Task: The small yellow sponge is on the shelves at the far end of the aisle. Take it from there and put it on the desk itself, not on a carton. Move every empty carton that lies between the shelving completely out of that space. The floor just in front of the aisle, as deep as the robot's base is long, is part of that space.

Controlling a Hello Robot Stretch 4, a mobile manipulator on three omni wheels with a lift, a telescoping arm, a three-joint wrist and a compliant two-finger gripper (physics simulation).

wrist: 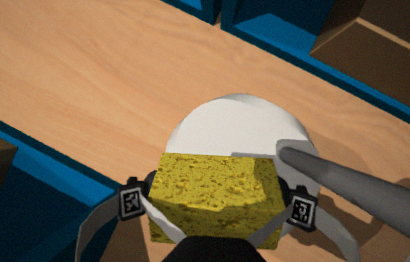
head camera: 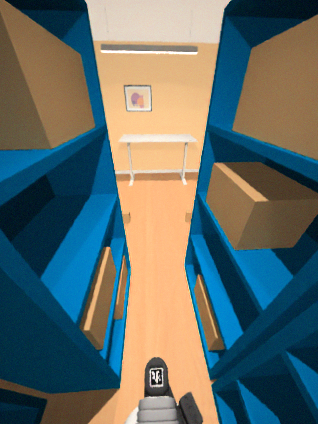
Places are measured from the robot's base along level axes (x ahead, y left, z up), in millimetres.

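Where they show: hand, its tool point: (wrist: pixel 215 192).
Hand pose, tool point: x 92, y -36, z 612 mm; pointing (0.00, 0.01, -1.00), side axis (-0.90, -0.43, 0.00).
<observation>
After its pixels a point has its place.
The yellow sponge (wrist: pixel 215 182) @(x 98, y -47, z 633 mm) is between the two fingertips of my gripper (wrist: pixel 217 189) @(x 92, y -36, z 613 mm) in the wrist view, with a fingertip pressed at each end. It is held above the white round top of my base. In the head view the fingers and the sponge do not show. A white desk (head camera: pixel 158 138) @(x 3509, y -109, z 922 mm) stands against the far wall, beyond the aisle's end. Two small brown pieces, maybe cartons, the left one (head camera: pixel 126 217) @(x 1987, y 427, z 85 mm) and the right one (head camera: pixel 188 217) @(x 1988, y -529, z 62 mm), show low beside the far ends of the shelving; their exact place is unclear.
Blue shelves (head camera: pixel 113 162) (head camera: pixel 204 150) @(x 1151, y -340, z 1267 mm) rise close on both sides. A large carton (head camera: pixel 45 85) @(x 631, y 279, z 1564 mm) fills the upper left; another (head camera: pixel 280 85) @(x 654, y -371, z 1568 mm) the upper right. An open carton (head camera: pixel 235 210) @(x 659, y -371, z 1127 mm) sits on a right shelf. Low cartons (head camera: pixel 100 300) @(x 476, y 274, z 720 mm) (head camera: pixel 209 317) @(x 533, y -375, z 302 mm) stand on the bottom shelves. The floor (head camera: pixel 157 280) @(x 1015, y -22, z -28 mm) runs between.
</observation>
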